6 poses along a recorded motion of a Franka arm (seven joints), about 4.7 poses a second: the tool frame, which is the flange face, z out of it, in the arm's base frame.
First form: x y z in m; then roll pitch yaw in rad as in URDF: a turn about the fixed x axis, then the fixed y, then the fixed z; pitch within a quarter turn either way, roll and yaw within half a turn.
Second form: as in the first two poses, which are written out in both.
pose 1, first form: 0.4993, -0.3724, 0.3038, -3.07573, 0.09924, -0.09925
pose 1, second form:
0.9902, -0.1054, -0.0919
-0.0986, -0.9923, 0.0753
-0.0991, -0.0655, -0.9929
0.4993, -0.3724, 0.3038

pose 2, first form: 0.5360, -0.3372, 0.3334, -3.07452, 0.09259, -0.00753
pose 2, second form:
0.9957, -0.0137, -0.0917
-0.0075, -0.9977, 0.0677
-0.0925, -0.0667, -0.9935
0.5360, -0.3372, 0.3334

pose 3, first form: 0.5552, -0.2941, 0.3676, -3.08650, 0.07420, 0.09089
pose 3, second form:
0.9931, 0.0866, -0.0787
0.0905, -0.9947, 0.0481
-0.0741, -0.0549, -0.9957
0.5552, -0.2941, 0.3676

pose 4, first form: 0.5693, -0.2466, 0.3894, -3.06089, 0.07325, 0.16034
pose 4, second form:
0.9845, 0.1533, -0.0849
0.1592, -0.9849, 0.0679
-0.0732, -0.0804, -0.9941
0.5693, -0.2466, 0.3894

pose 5, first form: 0.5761, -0.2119, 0.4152, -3.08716, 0.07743, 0.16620
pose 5, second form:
0.9833, 0.1610, -0.0852
0.1649, -0.9855, 0.0409
-0.0774, -0.0542, -0.9955
0.5761, -0.2119, 0.4152

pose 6, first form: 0.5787, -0.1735, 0.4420, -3.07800, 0.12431, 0.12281
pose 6, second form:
0.9848, 0.1144, -0.1306
0.1216, -0.9914, 0.0479
-0.1240, -0.0631, -0.9903
0.5787, -0.1735, 0.4420

